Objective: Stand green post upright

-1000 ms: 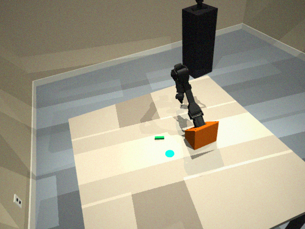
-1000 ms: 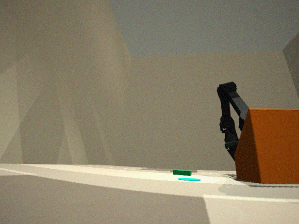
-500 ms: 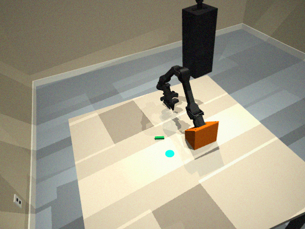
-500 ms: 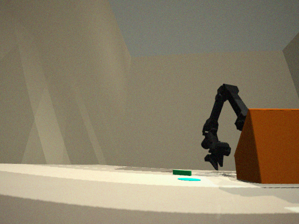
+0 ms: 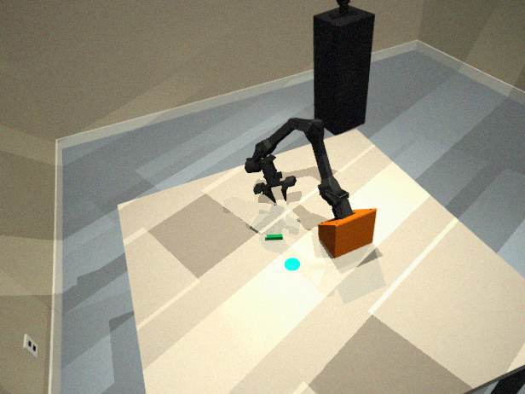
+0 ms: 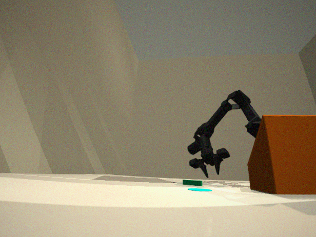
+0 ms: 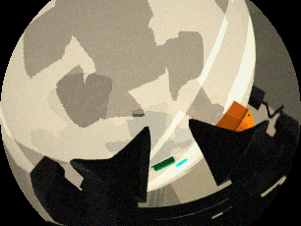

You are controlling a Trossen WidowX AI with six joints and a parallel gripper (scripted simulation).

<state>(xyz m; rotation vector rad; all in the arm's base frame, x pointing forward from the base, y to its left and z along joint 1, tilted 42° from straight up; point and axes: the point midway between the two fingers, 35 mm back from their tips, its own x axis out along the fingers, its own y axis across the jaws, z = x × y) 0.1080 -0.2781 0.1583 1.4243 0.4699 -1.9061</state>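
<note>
My gripper tip is 12 cm short of the green post, 14 cm to the right of it and 2 cm above it. Round my gripper tip: cyan circle 14 cm ahead, 30 cm to the left, 3 cm below.
</note>
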